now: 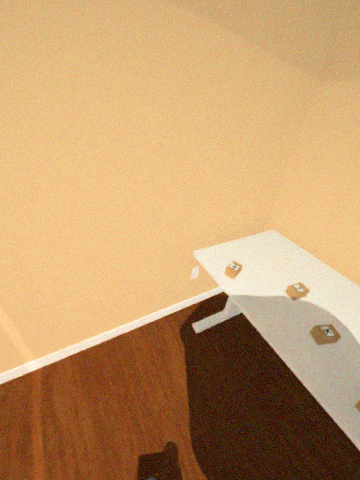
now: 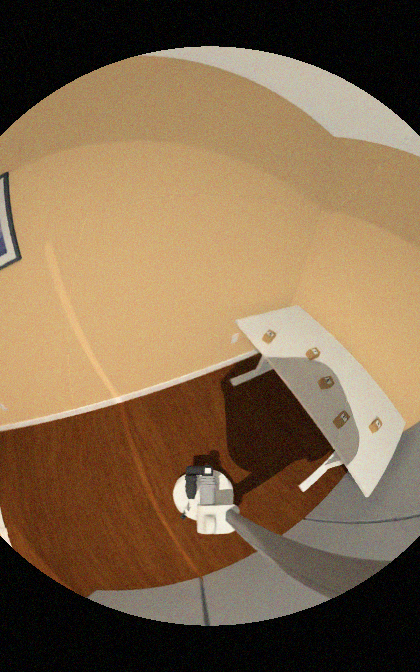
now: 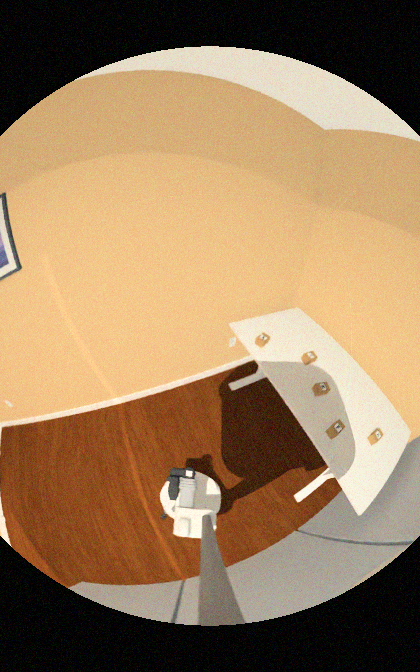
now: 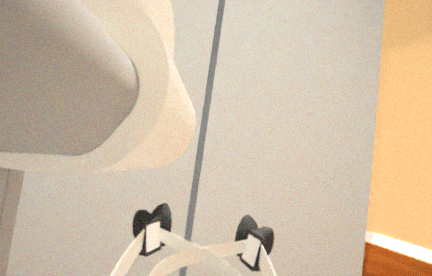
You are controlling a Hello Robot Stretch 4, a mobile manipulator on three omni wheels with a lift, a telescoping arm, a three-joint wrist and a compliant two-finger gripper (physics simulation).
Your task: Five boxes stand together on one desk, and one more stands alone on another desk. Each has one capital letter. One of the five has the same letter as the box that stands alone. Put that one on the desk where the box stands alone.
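Frame: origin at the robot's base, x ahead, y left, z up, level; centimetres.
Seen in the pictures: gripper, fingertip midpoint: (image 2: 191,520) (image 4: 204,225).
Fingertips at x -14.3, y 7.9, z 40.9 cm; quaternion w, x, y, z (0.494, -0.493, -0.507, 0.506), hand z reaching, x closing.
Observation:
Pixels of each thing's middle, then the offset from my fingertips to it. Level surfaces: height alone.
- white desk, its level: dz +28.4 cm
- far box, body centre: (image 1: 233,269) (image 2: 268,336) dz +30.9, dx +111.4, dy -49.4 cm
- second box, body centre: (image 1: 297,291) (image 2: 312,353) dz +30.9, dx +96.5, dy -80.7 cm
- third box, body centre: (image 1: 324,334) (image 2: 325,382) dz +30.9, dx +72.0, dy -81.0 cm
- fourth box, body centre: (image 2: 341,418) dz +30.9, dx +45.9, dy -82.7 cm
- fifth box, body centre: (image 2: 375,424) dz +30.9, dx +34.7, dy -113.2 cm
- wooden floor, its level: dz -43.6 cm
A white desk (image 1: 250,246) (image 2: 380,465) (image 3: 377,480) holds five small brown boxes with letter labels. The far box (image 1: 233,269) (image 2: 269,336) (image 3: 262,339) is near the desk's left end. A second box (image 1: 297,291) (image 2: 312,353) (image 3: 309,357) follows. A third box (image 1: 325,334) (image 2: 326,382) (image 3: 321,388) seems to show K. A fourth box (image 2: 341,419) (image 3: 335,429) and a fifth box (image 2: 375,425) (image 3: 375,436) are nearer the right end. The other letters are too small to read surely. My gripper (image 4: 204,225) is open and empty, away from the desk. The lone box does not show.
A grey panelled wall (image 2: 360,500) (image 3: 370,520) (image 4: 290,125) stands past the desk's right end. An orange wall (image 1: 125,175) is behind the desk's left end. White desk legs (image 1: 215,320) (image 2: 317,472) (image 3: 312,485) reach the wooden floor (image 1: 100,400).

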